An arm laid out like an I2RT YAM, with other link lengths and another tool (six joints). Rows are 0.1 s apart.
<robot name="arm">
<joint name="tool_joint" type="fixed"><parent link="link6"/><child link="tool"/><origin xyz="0.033 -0.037 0.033" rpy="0.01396 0 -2.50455"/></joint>
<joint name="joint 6" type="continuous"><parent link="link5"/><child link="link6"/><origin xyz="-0.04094 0 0.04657" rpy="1.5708 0 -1.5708"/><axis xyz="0 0 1"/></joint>
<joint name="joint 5" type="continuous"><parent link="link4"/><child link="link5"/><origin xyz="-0.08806 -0.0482 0.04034" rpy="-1.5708 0 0"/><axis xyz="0 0 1"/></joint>
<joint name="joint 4" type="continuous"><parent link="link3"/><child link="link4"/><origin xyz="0.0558 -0.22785 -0.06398" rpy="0 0 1.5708"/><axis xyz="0 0 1"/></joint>
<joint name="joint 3" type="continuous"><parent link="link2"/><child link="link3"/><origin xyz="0.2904 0 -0.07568" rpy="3.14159 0 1.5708"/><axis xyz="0 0 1"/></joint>
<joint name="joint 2" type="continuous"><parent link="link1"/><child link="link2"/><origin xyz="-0.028 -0.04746 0.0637" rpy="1.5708 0 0"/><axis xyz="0 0 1"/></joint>
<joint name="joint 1" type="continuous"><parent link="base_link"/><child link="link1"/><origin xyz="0 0 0.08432" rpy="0 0 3.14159"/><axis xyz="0 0 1"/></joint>
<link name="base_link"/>
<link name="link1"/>
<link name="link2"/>
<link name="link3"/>
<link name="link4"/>
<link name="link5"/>
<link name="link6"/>
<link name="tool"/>
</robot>
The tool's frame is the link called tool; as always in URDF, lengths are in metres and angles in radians. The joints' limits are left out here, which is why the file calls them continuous.
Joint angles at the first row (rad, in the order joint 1, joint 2, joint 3, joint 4, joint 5, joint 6):
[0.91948, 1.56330, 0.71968, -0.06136, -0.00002, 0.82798]
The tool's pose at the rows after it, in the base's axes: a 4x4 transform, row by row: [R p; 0 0 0 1], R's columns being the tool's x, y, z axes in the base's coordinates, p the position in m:
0.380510, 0.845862, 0.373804, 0.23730; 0.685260, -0.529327, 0.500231, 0.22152; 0.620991, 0.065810, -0.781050, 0.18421; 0, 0, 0, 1
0.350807, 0.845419, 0.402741, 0.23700; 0.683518, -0.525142, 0.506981, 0.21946; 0.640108, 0.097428, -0.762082, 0.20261; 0, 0, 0, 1
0.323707, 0.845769, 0.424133, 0.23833; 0.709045, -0.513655, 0.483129, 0.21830; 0.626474, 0.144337, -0.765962, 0.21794; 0, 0, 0, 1
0.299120, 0.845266, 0.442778, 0.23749; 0.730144, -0.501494, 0.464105, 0.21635; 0.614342, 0.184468, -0.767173, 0.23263; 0, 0, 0, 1
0.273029, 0.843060, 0.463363, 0.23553; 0.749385, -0.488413, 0.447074, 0.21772; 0.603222, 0.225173, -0.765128, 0.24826; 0, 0, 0, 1
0.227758, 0.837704, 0.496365, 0.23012; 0.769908, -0.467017, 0.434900, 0.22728; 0.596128, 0.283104, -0.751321, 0.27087; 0, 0, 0, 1
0.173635, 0.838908, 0.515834, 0.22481; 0.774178, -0.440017, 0.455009, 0.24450; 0.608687, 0.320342, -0.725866, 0.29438; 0, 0, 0, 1
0.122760, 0.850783, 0.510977, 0.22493; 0.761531, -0.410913, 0.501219, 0.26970; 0.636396, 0.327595, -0.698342, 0.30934; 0, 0, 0, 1
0.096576, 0.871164, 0.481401, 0.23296; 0.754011, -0.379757, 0.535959, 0.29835; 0.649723, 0.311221, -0.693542, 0.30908; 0, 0, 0, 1
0.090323, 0.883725, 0.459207, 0.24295; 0.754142, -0.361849, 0.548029, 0.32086; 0.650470, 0.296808, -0.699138, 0.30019; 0, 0, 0, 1
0.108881, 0.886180, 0.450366, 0.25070; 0.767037, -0.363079, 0.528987, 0.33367; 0.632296, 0.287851, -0.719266, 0.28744; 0, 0, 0, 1
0.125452, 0.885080, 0.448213, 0.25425; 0.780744, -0.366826, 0.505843, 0.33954; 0.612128, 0.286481, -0.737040, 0.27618; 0, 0, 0, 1
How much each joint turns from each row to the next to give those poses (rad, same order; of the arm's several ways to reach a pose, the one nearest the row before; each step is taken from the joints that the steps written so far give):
[0.00110, -0.01532, 0.00197, -0.00712, 0.00860, -0.00643]
[0.00125, -0.05044, 0.02200, -0.04242, 0.01972, -0.02186]
[0.00139, -0.02444, 0.04373, -0.07485, 0.03229, -0.03664]
[0.00442, -0.02799, 0.03634, -0.06797, 0.02914, -0.02997]
[0.01503, -0.01948, 0.04485, -0.06494, 0.03632, -0.02237]
[0.04391, -0.00976, 0.07188, -0.07045, 0.06257, -0.01819]
[0.04971, 0.00950, 0.08592, -0.04549, 0.03861, -0.01292]
[0.03604, 0.04676, 0.08318, 0.00553, -0.00303, -0.01180]
[0.01172, 0.08700, 0.07839, 0.02255, -0.03507, -0.00971]
[0.00004, 0.08498, 0.05590, 0.02531, -0.02560, -0.00457]
[-0.00191, 0.06797, 0.03787, 0.00079, -0.00016, 0.00947]
[0.00076, 0.04121, 0.01369, -0.00084, 0.00961, 0.00877]

